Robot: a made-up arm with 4 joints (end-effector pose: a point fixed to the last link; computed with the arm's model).
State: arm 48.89 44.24 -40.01 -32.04
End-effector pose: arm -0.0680 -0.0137 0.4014 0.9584 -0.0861 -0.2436 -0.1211
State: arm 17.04 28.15 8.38 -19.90
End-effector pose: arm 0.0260 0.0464 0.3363 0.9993 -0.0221 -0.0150 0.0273
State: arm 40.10 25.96 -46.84 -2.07
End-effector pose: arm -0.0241 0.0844 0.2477 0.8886 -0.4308 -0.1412 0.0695
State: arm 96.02 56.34 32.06 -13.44
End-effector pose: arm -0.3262 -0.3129 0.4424 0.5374 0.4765 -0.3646 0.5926
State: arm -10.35 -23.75 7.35 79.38
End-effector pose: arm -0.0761 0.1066 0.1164 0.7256 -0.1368 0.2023 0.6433
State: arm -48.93 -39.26 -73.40 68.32
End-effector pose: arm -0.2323 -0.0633 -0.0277 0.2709 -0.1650 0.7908 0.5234
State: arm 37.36 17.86 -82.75 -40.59
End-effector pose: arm 0.0515 -0.0272 0.2534 0.7835 -0.5116 -0.1673 -0.3106
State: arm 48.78 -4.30 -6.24 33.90
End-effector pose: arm -0.2355 0.1313 0.2174 0.7315 -0.2711 -0.0808 0.6203
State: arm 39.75 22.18 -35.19 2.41
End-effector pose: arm -0.0533 0.1077 0.2461 0.8996 -0.3828 -0.1237 0.1696
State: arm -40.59 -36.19 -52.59 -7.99
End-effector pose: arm -0.0745 -0.1750 -0.1372 0.4882 -0.4826 0.7247 -0.0601
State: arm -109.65 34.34 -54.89 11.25
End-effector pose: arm -0.0853 -0.4713 0.0638 0.1359 -0.5812 0.6696 -0.4421
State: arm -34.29 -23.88 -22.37 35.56
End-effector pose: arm 0.0098 -0.0218 -0.0813 0.7193 -0.2886 0.5953 0.2120
